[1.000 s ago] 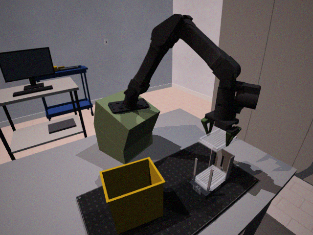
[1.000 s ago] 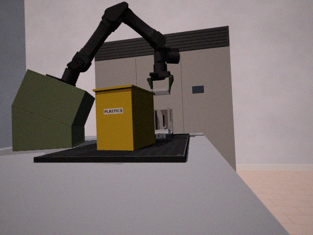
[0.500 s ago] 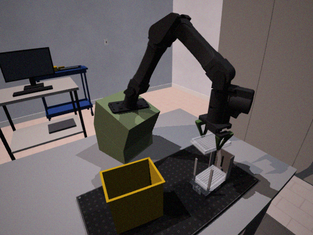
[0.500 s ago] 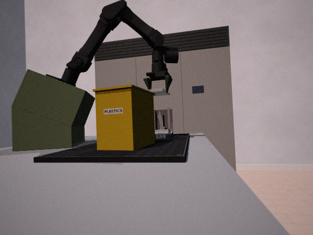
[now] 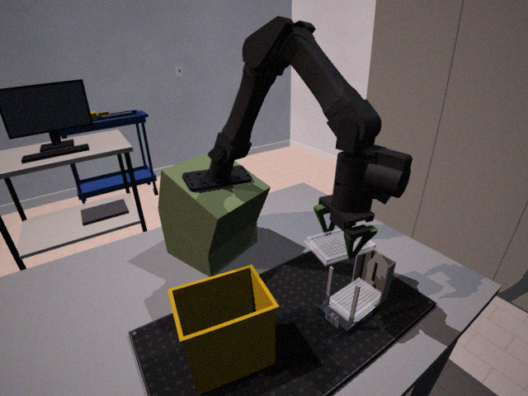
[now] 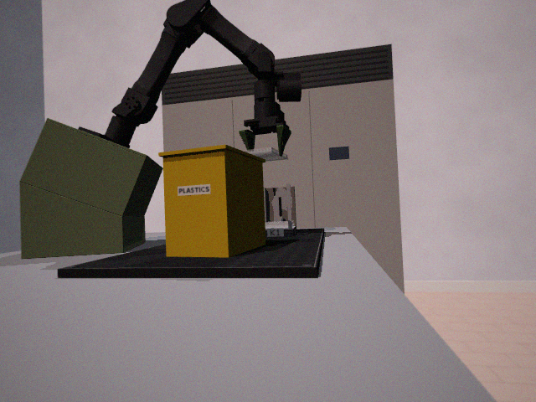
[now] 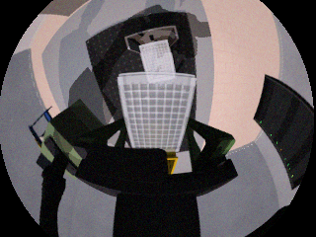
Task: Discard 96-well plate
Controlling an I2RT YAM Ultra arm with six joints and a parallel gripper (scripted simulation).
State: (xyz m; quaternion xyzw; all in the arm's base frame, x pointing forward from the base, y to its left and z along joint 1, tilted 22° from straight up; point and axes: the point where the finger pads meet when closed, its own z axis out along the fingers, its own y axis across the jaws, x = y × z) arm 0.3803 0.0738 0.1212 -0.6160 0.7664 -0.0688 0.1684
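Now: hand 260 mm to the left of the yellow plastics bin, 130 mm above it and 50 mm past it. Also, from my hand: 96-well plate right at my hand.
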